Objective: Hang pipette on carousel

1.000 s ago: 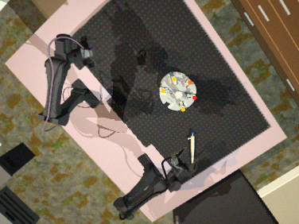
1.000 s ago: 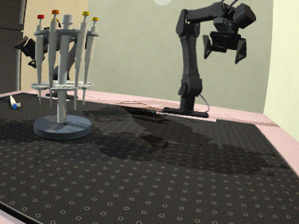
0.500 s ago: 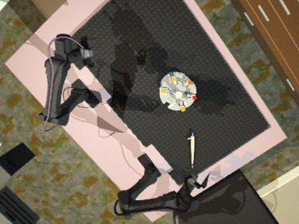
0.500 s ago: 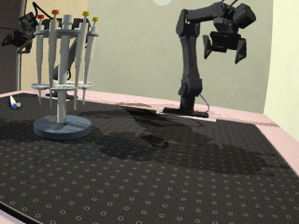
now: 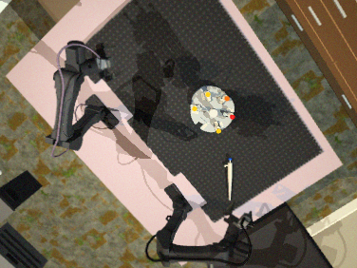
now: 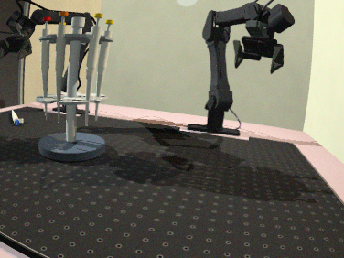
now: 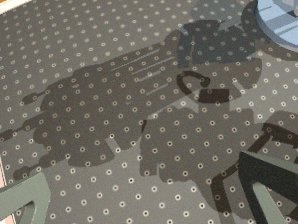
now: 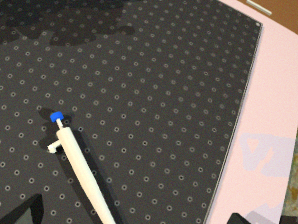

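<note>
The pipette is 230 mm below my right hand and 50 mm to the left of it.
</note>
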